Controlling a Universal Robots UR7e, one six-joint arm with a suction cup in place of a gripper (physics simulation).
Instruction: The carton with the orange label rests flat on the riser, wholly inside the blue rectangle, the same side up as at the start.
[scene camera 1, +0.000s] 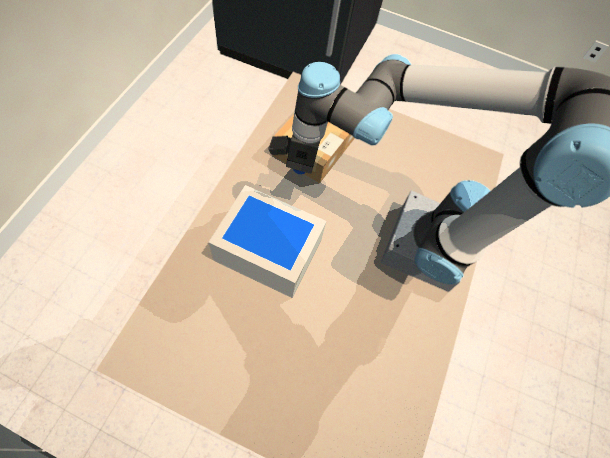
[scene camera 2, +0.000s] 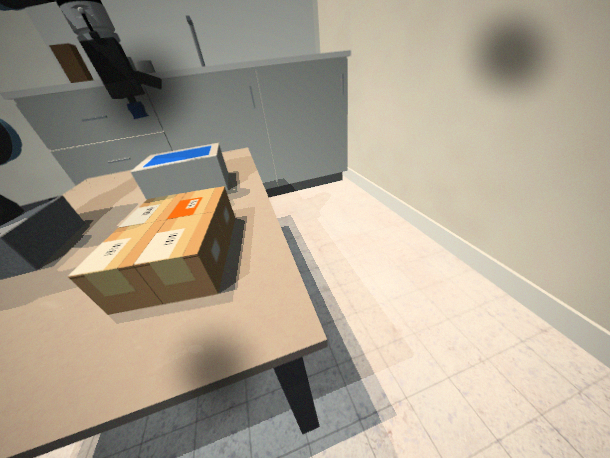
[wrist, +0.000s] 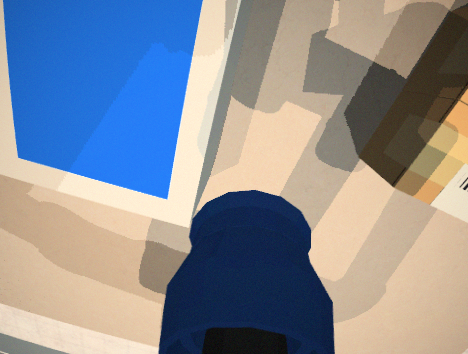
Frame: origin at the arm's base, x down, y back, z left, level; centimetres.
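Seen in the pictures: hand at its tool point: (scene camera 2: 141, 117) (wrist: 249, 243).
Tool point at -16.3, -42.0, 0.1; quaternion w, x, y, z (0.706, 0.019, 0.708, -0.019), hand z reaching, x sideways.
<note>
Pixels of each thing's top centre, then the offset from my tool point to it, as dx, dy, dz. "spot": a spot on its surface instead. Level surfaces: height alone.
- carton with the orange label, surface spot: (scene camera 2: 186, 206) spot: +16.2, -3.4, -25.9
- white riser at its top centre: (wrist: 93, 65) (scene camera 1: 268, 231) (scene camera 2: 180, 155) +13.3, -4.5, +12.7
- blue rectangle at its top centre: (wrist: 93, 65) (scene camera 1: 268, 231) (scene camera 2: 180, 155) +13.3, -4.5, +12.7
- table at its surface level: dx +25.3
The carton with the orange label (scene camera 2: 186, 206) sits flat on the table in a tight block of cartons, label up, at the block's far right in scene camera 2; in scene camera 1 my arm hides its label. The white riser (scene camera 1: 262, 261) (scene camera 2: 177, 182) (wrist: 178, 213) stands apart from the block, with the blue rectangle (scene camera 1: 265, 232) (scene camera 2: 177, 156) (wrist: 100, 100) bare on its top. My gripper's blue suction cup (scene camera 1: 299, 171) (scene camera 2: 137, 111) (wrist: 251, 207) is open, holds nothing and hangs in the air, above the riser's height.
White-labelled cartons (scene camera 1: 331, 144) (scene camera 2: 165, 246) touch the orange-labelled one. The arm's grey base block (scene camera 1: 407, 230) (scene camera 2: 47, 232) stands on the table (scene camera 1: 350, 405) (scene camera 2: 280, 315). A black fridge (scene camera 1: 275, 30) stands behind. Grey cabinets (scene camera 2: 305, 125) are beyond the table.
</note>
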